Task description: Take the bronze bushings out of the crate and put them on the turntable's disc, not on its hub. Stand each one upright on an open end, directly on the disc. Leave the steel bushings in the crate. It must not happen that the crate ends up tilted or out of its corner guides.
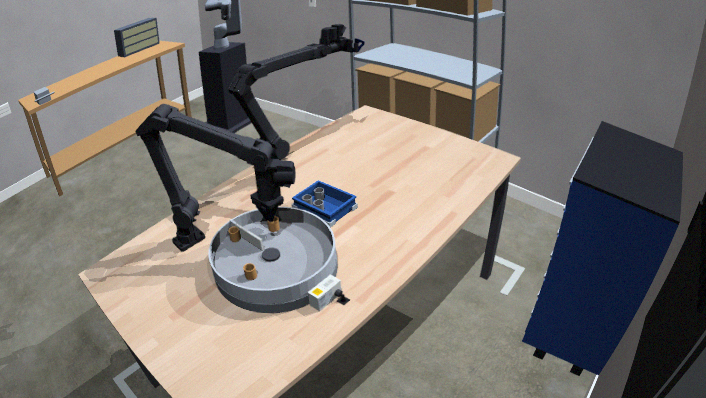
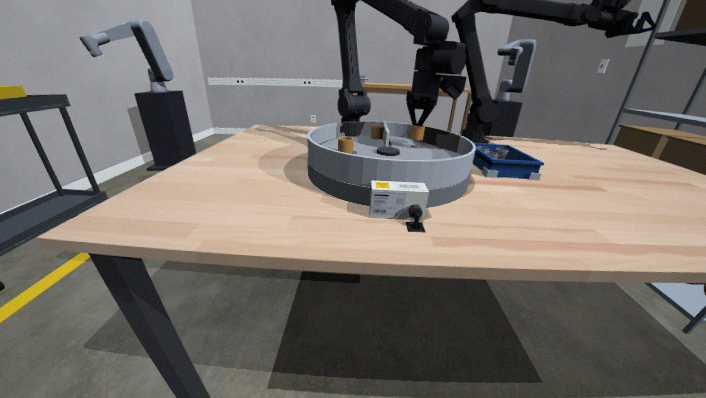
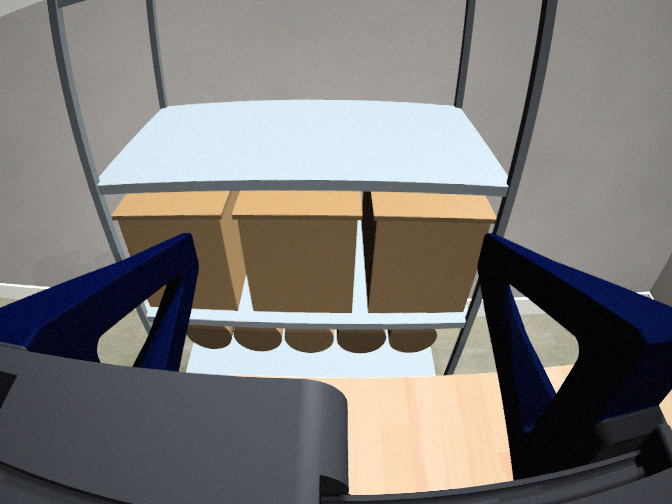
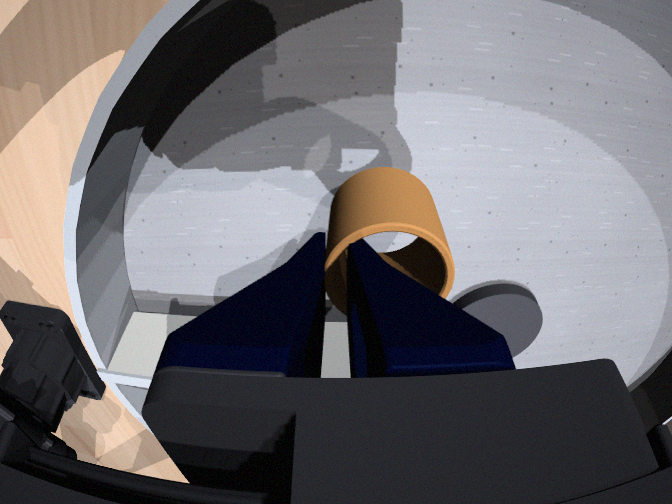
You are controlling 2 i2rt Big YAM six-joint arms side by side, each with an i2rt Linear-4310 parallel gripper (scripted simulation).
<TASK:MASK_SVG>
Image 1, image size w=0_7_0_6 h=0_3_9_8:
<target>blue crate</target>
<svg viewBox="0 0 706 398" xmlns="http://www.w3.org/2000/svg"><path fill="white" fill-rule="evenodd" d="M292 197L294 205L298 209L311 212L329 223L334 219L337 222L352 210L352 206L355 205L355 199L357 198L353 194L319 180ZM302 196L311 195L314 202L314 189L318 187L323 188L325 197L323 200L324 210L302 201Z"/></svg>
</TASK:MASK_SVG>
